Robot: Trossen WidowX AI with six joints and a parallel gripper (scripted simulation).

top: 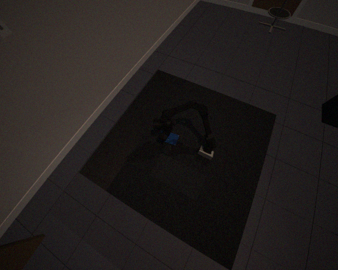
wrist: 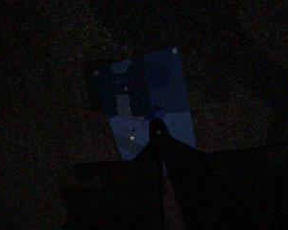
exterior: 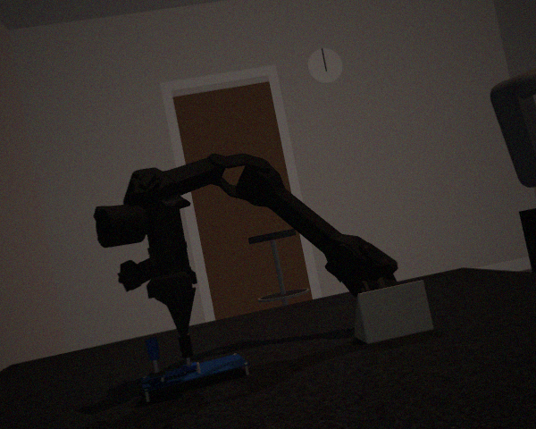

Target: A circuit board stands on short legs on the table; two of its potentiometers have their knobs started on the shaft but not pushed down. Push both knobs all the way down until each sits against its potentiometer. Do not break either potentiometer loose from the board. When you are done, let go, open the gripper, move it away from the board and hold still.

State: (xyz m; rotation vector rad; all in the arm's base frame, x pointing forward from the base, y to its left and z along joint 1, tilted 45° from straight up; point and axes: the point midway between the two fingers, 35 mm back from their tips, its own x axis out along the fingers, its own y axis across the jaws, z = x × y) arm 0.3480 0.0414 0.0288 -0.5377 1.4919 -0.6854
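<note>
The dark knob is 10 mm below my gripper tip. The rest, counted from my gripper tip: blue knob: 50 mm ahead, 10 mm below.
</note>
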